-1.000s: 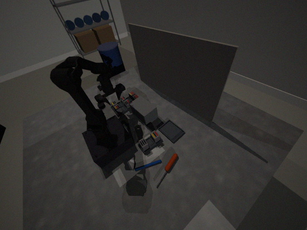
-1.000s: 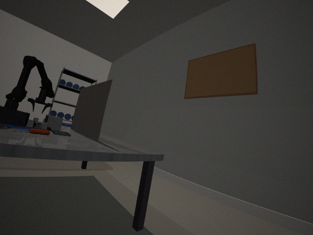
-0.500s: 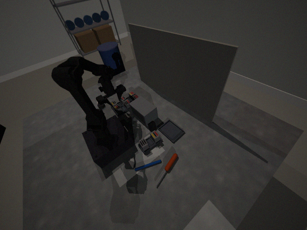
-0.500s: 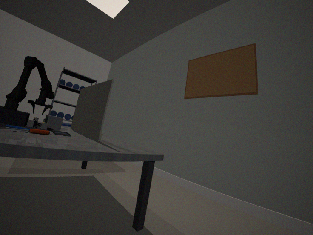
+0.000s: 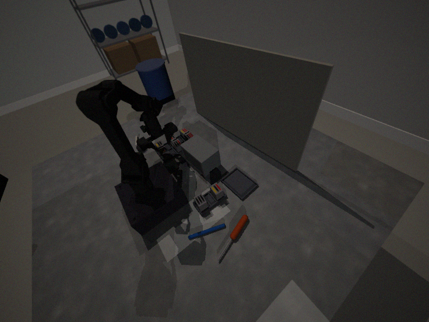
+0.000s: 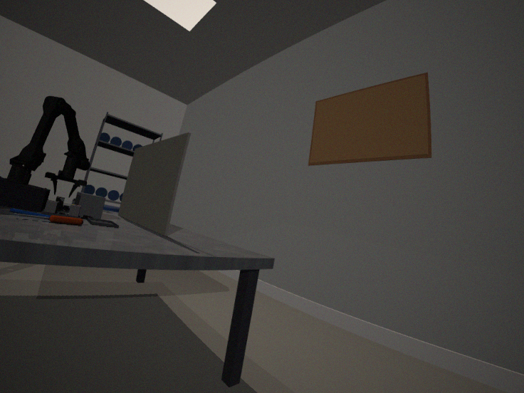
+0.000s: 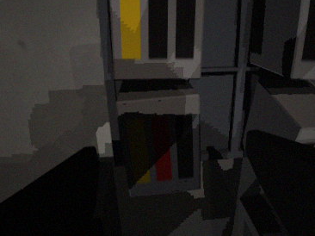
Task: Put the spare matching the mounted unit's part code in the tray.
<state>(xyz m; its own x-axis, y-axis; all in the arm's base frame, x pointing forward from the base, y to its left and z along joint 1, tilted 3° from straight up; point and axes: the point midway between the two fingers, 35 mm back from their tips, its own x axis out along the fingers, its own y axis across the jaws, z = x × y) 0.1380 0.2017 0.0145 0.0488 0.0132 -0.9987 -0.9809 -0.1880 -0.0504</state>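
The tray lies 220 mm ahead of my gripper tip, 340 mm to the right of it and 60 mm below it. From my gripper tip the other things lie so: tall grey panel 380 mm ahead, 80 mm to the right, 160 mm above; grey mounted unit 140 mm ahead, 130 mm to the right, 10 mm below; small rack 70 mm ahead, 340 mm to the right, 50 mm below.
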